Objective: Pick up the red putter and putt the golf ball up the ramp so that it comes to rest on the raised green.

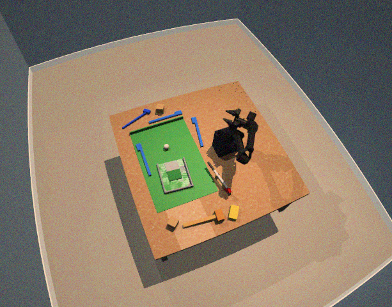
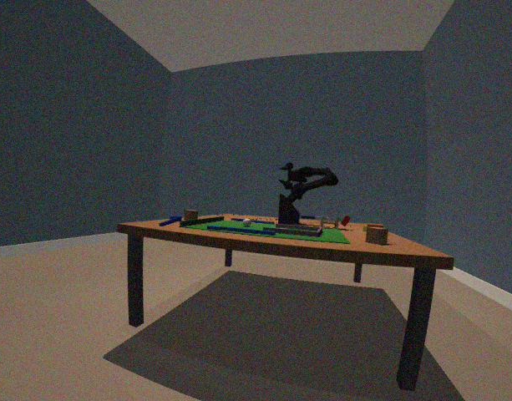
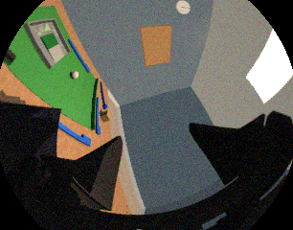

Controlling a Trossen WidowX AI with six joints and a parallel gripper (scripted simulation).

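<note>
The red putter is 35 cm to the left of my gripper tip, 28 cm below it and 11 cm ahead of it. Also, from my gripper tip: green mat: 42 cm ahead, 33 cm below, 9 cm to the left; then white golf ball: 43 cm ahead, 31 cm below, 3 cm to the right; then wooden rack: 37 cm to the left, 30 cm below, 11 cm ahead.
</note>
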